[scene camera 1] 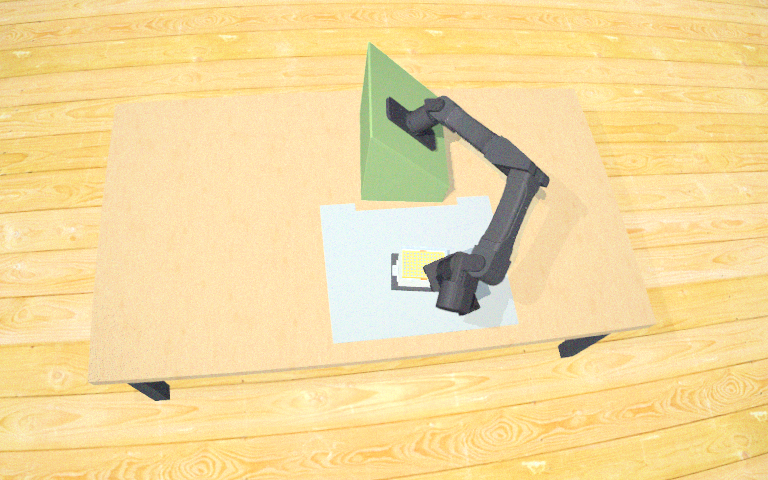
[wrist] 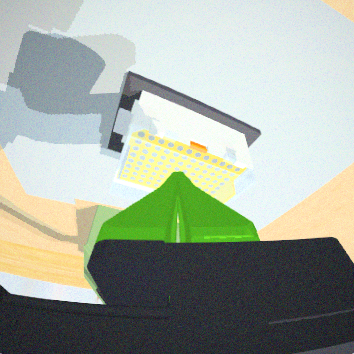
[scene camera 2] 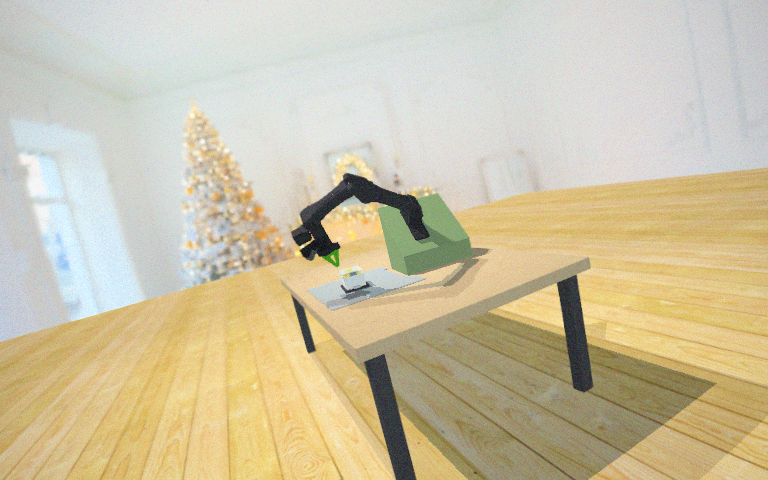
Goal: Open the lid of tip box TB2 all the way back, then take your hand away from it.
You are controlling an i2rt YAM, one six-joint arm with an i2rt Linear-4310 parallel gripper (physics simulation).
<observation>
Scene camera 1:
yellow dotted lid: 413,259
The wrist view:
my gripper: 177,179
yellow dotted lid: 146,160
</observation>
